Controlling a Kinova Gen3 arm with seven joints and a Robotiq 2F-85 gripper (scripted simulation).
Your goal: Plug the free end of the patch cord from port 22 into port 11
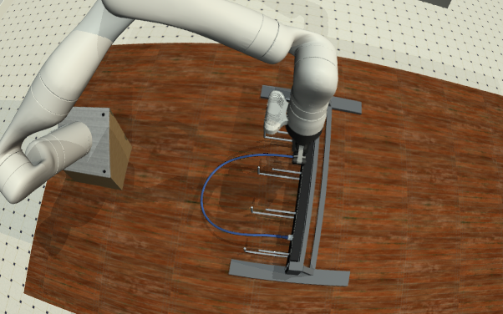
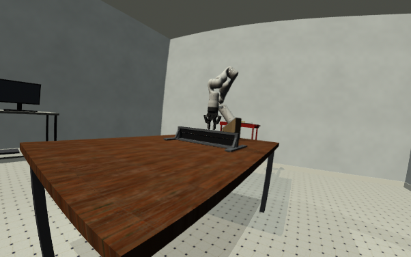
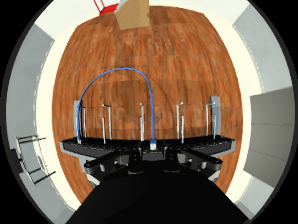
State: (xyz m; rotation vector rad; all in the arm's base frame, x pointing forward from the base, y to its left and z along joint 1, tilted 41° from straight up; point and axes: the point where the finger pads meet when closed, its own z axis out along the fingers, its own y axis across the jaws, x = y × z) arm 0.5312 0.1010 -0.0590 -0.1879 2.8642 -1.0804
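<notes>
The plug is 4 cm below my hand and 1 cm ahead of it.
</notes>
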